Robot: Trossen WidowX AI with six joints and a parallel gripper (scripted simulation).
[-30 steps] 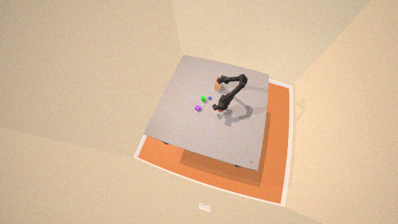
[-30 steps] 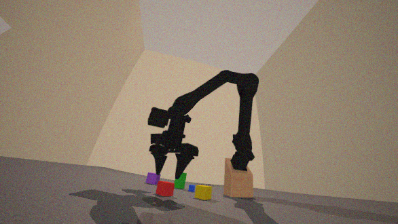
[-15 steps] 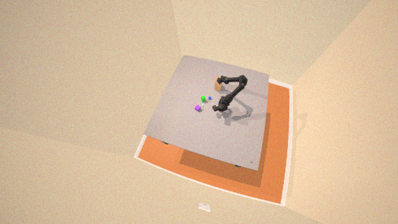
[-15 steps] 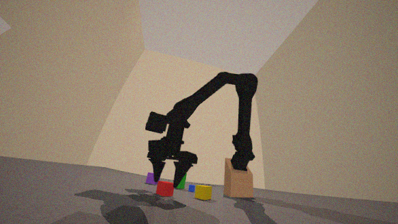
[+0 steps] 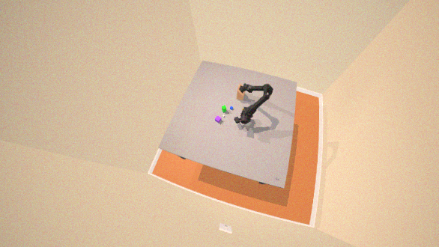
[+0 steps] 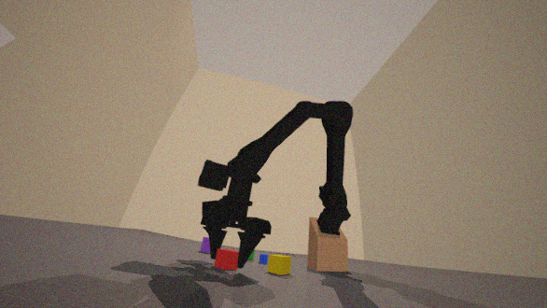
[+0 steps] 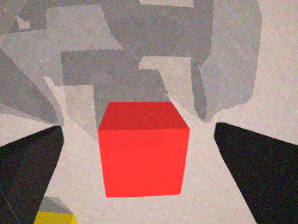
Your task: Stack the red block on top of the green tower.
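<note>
My gripper tip is now 210 mm to the left of the tiny white piece and 20 mm short of it. Also, from my gripper tip: red block: 10 mm above; then yellow block: 120 mm behind, 20 mm to the right, 10 mm above; then blue block: 170 mm to the right, 100 mm behind.
</note>
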